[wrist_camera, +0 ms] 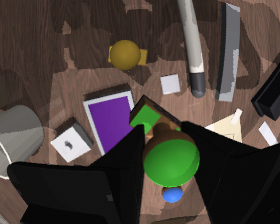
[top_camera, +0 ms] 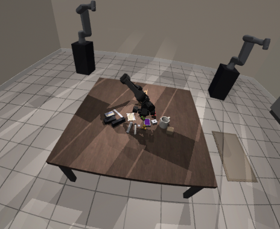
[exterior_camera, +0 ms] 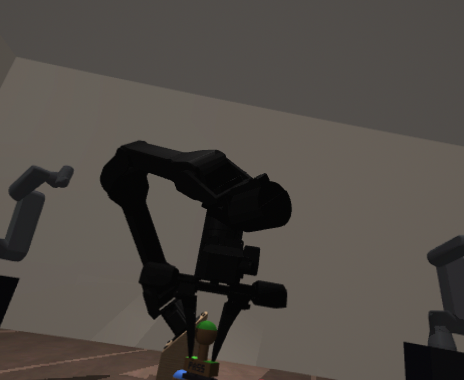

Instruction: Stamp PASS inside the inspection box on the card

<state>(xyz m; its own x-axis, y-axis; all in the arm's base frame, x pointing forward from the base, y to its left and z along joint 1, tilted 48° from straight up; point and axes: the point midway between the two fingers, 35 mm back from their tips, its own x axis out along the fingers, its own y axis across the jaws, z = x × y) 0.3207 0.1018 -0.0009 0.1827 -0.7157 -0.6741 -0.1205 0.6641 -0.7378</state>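
The purple ink pad is 10 cm below my gripper tip, 5 cm behind it and 4 cm to the left of it. The rest, counted from my gripper tip: yellow stamp: 8 cm below, 5 cm ahead, 3 cm to the left; then white pen: 9 cm below, 5 cm to the right, 5 cm ahead; then PASS stamp: right at my gripper tip.
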